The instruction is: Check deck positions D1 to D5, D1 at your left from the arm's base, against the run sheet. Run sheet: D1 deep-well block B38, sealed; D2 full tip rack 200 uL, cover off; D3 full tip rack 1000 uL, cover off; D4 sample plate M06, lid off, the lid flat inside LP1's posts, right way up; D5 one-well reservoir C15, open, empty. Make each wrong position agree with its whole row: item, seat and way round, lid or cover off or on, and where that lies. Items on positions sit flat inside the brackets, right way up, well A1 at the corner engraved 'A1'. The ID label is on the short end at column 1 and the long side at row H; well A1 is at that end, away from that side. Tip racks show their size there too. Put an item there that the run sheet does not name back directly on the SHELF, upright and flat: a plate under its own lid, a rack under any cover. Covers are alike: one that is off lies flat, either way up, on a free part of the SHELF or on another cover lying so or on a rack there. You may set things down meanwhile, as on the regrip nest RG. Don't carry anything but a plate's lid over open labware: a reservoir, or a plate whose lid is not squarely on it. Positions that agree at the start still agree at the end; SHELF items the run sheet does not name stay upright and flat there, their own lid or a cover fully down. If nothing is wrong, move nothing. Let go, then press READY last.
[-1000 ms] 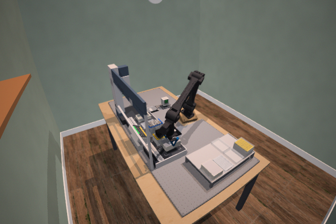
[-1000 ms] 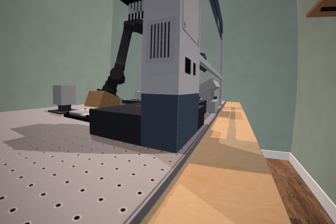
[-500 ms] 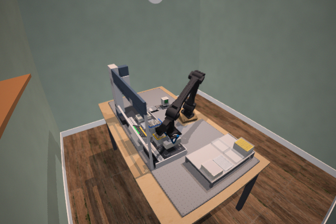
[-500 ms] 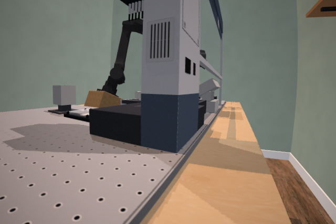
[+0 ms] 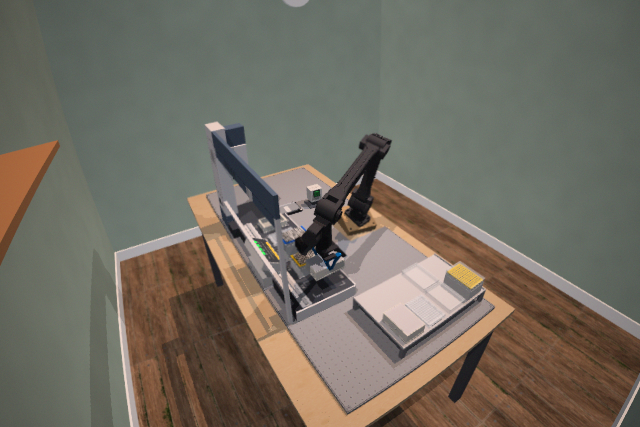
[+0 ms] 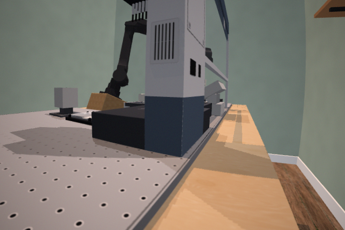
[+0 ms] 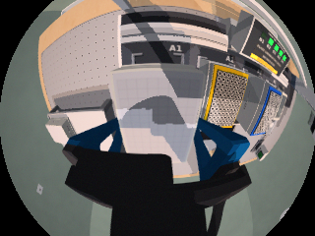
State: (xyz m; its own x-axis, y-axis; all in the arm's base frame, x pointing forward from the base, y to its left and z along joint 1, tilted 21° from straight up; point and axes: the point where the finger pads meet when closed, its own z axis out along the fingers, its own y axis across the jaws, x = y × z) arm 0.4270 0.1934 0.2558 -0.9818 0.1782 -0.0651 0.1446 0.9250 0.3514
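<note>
The yellow-framed tip rack is 12 cm to the right of my hand and 7 cm below it. Round my hand: white block (1 cm below); gantry beam (34 cm above, 31 cm to the right, 15 cm ahead); blue-framed tip rack (24 cm to the right, 5 cm below, 2 cm behind).
</note>
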